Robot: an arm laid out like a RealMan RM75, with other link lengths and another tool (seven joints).
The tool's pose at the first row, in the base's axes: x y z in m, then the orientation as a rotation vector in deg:
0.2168, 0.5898, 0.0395, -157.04, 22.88, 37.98
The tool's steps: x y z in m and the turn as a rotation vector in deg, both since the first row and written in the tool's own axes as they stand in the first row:
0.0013, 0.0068, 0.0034, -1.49, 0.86, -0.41
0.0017, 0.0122, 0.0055, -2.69, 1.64, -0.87
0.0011, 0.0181, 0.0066, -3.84, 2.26, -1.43
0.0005, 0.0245, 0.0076, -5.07, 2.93, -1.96
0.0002, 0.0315, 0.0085, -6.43, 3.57, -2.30
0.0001, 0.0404, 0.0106, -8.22, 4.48, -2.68
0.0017, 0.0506, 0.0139, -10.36, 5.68, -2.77
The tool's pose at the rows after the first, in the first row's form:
0.2143, 0.5845, 0.0345, -158.83, 22.16, 37.27
0.2120, 0.5801, 0.0314, -160.30, 21.40, 36.54
0.2091, 0.5752, 0.0295, -161.65, 20.47, 35.96
0.2061, 0.5698, 0.0275, -163.09, 19.56, 35.35
0.2031, 0.5637, 0.0254, -164.64, 18.87, 34.85
0.1993, 0.5563, 0.0218, -166.70, 18.05, 34.11
0.1960, 0.5477, 0.0160, -169.21, 17.61, 33.13

